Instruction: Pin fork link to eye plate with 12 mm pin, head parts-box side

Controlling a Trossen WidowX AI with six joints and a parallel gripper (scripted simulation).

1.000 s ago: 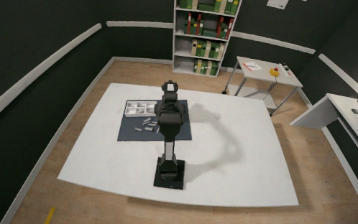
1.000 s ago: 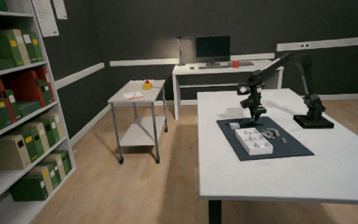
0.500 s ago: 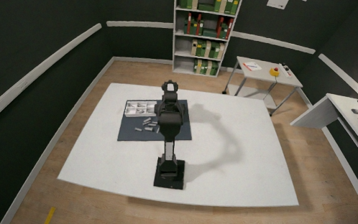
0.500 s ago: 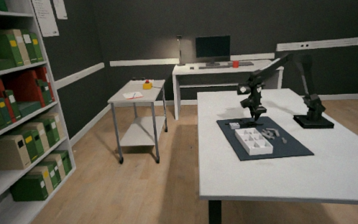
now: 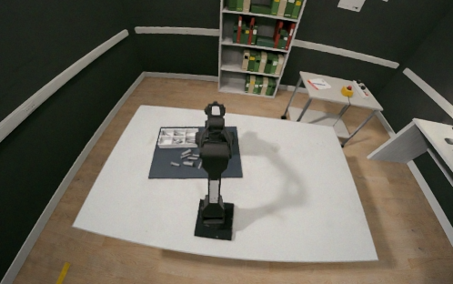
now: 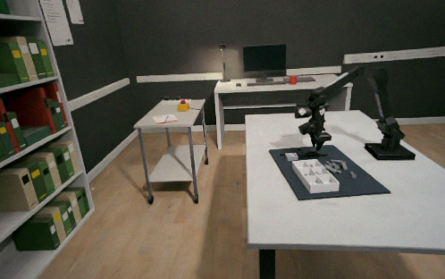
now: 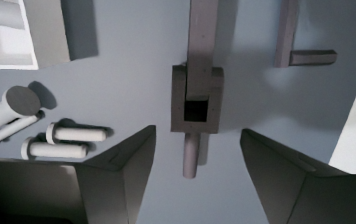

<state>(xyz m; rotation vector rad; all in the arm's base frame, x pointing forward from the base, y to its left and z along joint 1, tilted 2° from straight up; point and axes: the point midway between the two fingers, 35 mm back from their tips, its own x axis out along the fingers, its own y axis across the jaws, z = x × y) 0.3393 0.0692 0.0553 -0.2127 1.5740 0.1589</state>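
The pin lies 9 cm to the left of my hand, 7 cm below it and 5 cm behind it. Also, from my hand: dark blue mat 10 cm to the left, 8 cm below; then eye plate 7 cm below, 4 cm ahead, 1 cm to the left; then grey block 11 cm ahead, 6 cm below, 3 cm to the left.
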